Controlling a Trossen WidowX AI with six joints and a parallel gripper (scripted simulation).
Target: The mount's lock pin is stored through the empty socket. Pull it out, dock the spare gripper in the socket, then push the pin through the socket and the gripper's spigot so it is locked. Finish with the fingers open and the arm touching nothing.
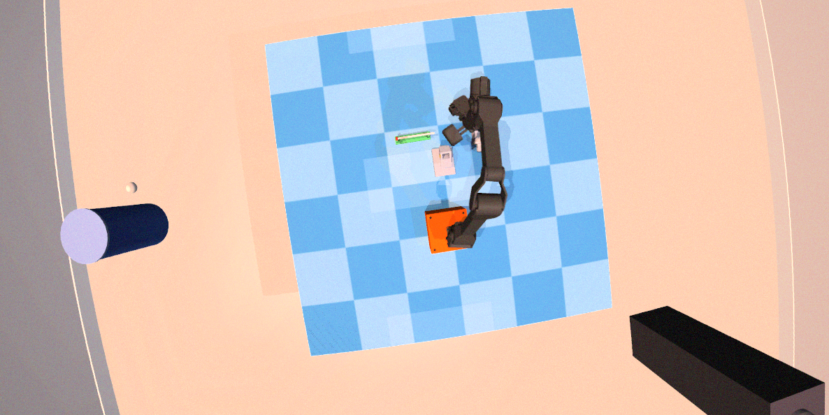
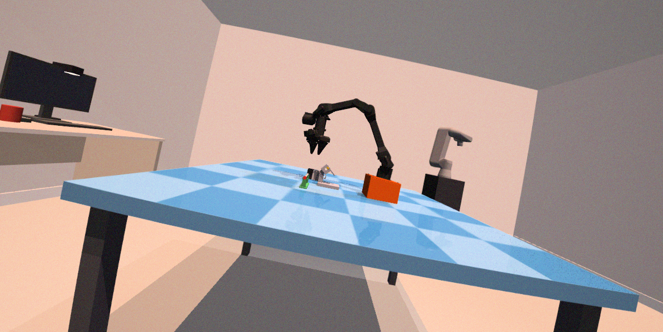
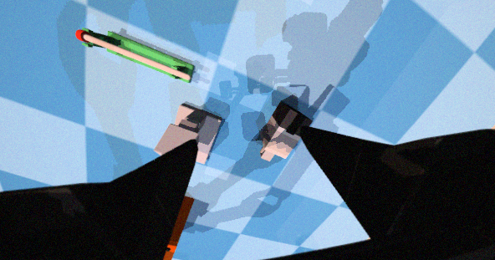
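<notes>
Right now my gripper tip is 30 mm past the spare gripper, 80 mm to the left of it and 120 mm above it. From my gripper tip the other things lie so: green cradle (10 mm ahead, 180 mm to the left, 120 mm below).
</notes>
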